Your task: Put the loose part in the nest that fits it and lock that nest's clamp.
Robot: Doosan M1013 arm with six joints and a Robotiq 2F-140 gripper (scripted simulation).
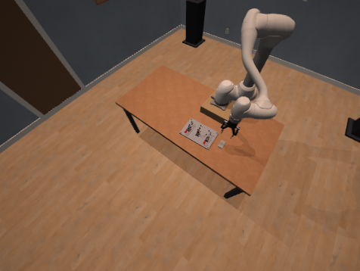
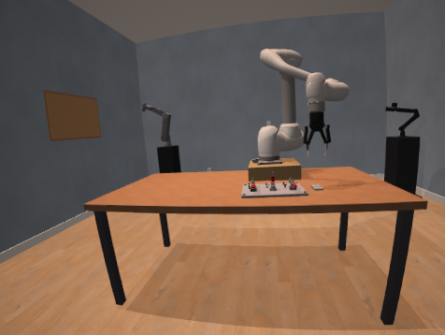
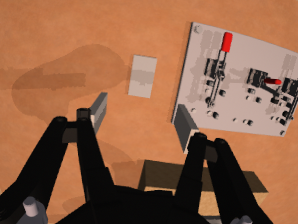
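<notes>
My hand is 21 cm above the loose part. The rest, counted from my hand: fixture: 3 cm ahead, 26 cm to the right, 21 cm below.
</notes>
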